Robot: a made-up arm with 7 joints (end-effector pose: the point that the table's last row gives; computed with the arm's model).
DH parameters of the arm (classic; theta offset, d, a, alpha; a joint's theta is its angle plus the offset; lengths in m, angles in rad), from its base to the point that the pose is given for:
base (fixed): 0.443 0 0.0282 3.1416
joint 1: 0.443 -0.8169 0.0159 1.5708
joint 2: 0 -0.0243 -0.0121 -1.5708
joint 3: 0 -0.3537 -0.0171 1.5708
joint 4: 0 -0.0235 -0.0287 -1.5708
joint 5: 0 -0.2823 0.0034 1.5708
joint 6: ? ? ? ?
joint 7: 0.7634 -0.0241 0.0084 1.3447
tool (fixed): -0.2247 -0.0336 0 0
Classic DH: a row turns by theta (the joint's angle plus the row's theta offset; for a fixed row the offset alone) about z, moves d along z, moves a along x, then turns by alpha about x.
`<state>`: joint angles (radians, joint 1 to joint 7).
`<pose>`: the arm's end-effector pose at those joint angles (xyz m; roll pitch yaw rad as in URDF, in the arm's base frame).
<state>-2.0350 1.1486 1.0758 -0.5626 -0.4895 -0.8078 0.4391</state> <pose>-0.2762 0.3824 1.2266 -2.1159 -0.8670 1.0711</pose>
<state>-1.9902 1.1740 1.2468 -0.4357 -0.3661 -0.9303 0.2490</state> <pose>-0.2771 0.4293 1.1940 -2.4518 -0.9836 1.2758</pose>
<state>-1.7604 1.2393 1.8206 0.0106 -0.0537 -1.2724 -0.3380</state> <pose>-0.1500 0.5828 1.1136 2.6140 -0.7041 1.7624</pose>
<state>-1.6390 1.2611 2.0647 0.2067 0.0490 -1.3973 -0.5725</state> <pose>-0.0513 0.6175 1.1022 2.3571 -0.4989 1.5599</pose>
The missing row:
joint 6: 0 -0.0418 0.0027 -1.5708
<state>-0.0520 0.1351 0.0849 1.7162 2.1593 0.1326 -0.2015</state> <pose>0.3890 -0.0019 1.1709 2.1501 -0.9682 -0.9546</pose>
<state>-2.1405 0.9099 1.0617 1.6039 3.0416 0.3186 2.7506</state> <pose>0.0553 0.5030 0.9660 2.8406 0.5812 -0.3313</pose>
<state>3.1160 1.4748 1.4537 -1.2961 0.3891 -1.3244 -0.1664</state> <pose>-0.3187 -0.2718 0.9781 2.2259 -0.6037 -1.5307</pose>
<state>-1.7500 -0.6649 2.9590 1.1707 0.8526 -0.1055 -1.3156</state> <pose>0.1046 -0.5110 1.0664 -3.0320 1.4477 -2.3523</pose>
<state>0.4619 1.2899 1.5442 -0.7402 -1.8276 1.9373 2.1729</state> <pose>0.5976 -0.0453 0.9702 1.3853 0.3764 0.0831</pose>
